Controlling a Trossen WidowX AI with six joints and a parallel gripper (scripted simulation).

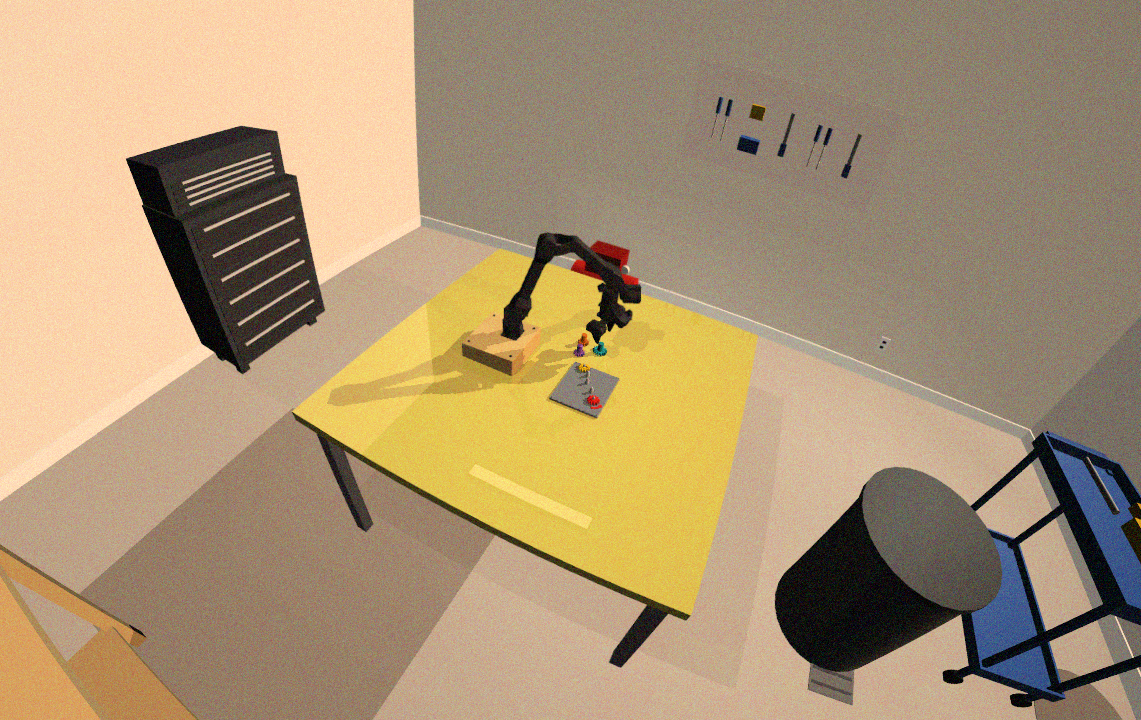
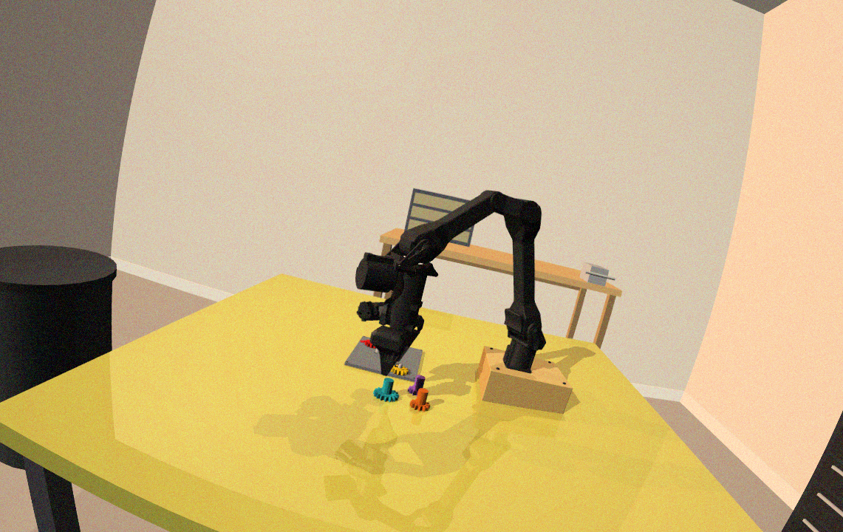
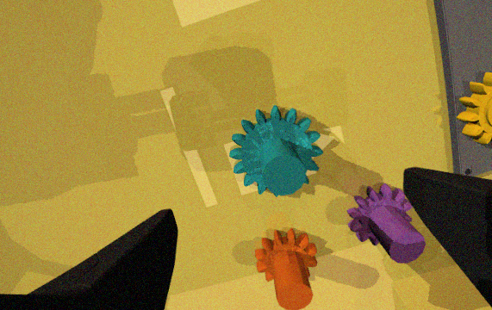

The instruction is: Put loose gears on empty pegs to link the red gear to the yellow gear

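Right now my gripper tip is 5 cm above the teal gear. From my gripper tip the other things lie so: purple gear (6 cm behind, 5 cm to the right, 5 cm below); orange gear (8 cm behind, 1 cm to the left, 5 cm below); yellow gear (1 cm behind, 13 cm to the right, 5 cm below).
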